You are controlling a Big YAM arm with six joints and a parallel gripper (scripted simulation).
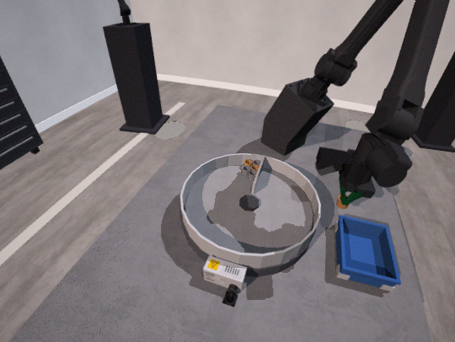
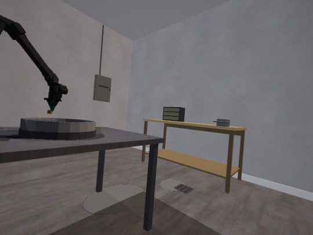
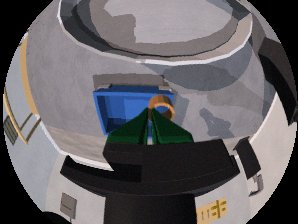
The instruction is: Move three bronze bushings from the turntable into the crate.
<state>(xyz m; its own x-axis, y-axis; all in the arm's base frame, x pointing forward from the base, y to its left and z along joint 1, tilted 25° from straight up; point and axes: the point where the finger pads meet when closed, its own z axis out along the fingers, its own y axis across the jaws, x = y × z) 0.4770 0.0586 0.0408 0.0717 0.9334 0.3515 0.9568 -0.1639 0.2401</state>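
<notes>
My gripper is now 50 mm short of the blue crate, 90 mm to the right of it and 130 mm above it. Also, from my hand: round turntable: 40 mm behind, 260 mm to the right, 110 mm below.
</notes>
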